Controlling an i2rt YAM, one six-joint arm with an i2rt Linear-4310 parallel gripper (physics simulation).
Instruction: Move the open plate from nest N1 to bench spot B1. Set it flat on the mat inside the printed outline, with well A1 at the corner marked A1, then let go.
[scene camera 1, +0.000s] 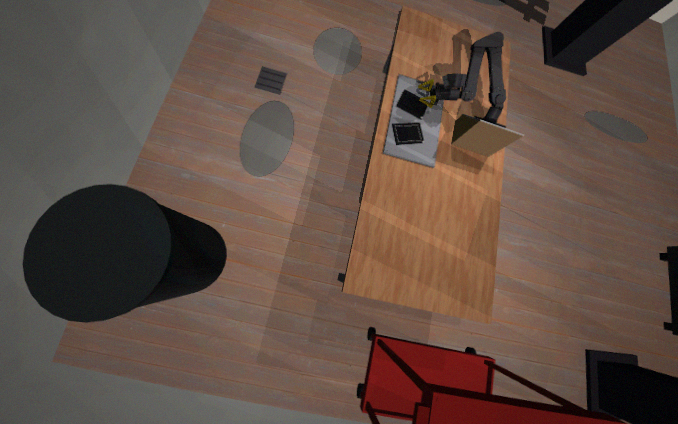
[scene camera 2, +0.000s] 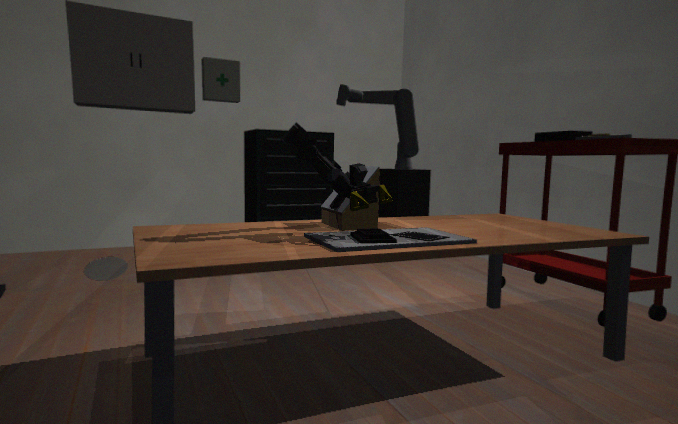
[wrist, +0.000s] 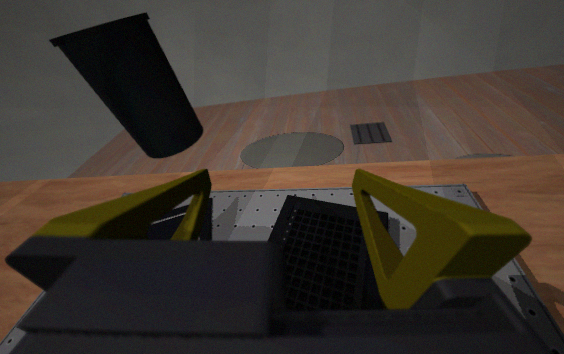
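Pixels of known places: gripper, fingertip midpoint: (scene camera 1: 418, 92) (scene camera 2: 380, 202) (wrist: 281, 177); arm's base, origin of the base link: (scene camera 1: 488, 122).
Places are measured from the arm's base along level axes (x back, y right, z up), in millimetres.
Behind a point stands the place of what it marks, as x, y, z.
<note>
The black open plate (scene camera 1: 413, 104) {-381, 97, -121} (scene camera 2: 373, 234) {-434, 140, -117} (wrist: 325, 255) {-386, 117, -117} sits low in its dark nest on the grey perforated board (scene camera 1: 411, 155) {-358, -209, -142} (scene camera 2: 457, 240) {-509, -148, -142} (wrist: 240, 209) {-464, 7, -142}. Its grid of wells faces up. The black mat (scene camera 1: 408, 133) {-387, -81, -141} (wrist: 165, 229) {-436, -98, -141} with a pale printed outline lies beside it on the same board. The corner mark A1 is too small to read. My gripper (scene camera 1: 421, 94) {-396, 92, -18} (scene camera 2: 378, 202) {-396, 92, -18} (wrist: 281, 177) {-396, 92, -18} is open and empty, its yellow fingers wide apart above the board near the plate. In the wrist view the left finger and gripper body partly hide the mat, and the right finger overlaps the plate's edge.
A tan angled box or panel (scene camera 1: 487, 137) {-6, -91, 0} (scene camera 2: 361, 218) {-111, -4, -109} stands behind the board on the wooden table (scene camera 1: 425, 225) {-239, -582, -156} (scene camera 2: 225, 250) {-329, 595, -155}. A red cart (scene camera 1: 430, 387) (scene camera 2: 560, 146) stands beyond the table's end. A tall black bin (scene camera 1: 100, 250) (wrist: 130, 85) stands on the floor.
</note>
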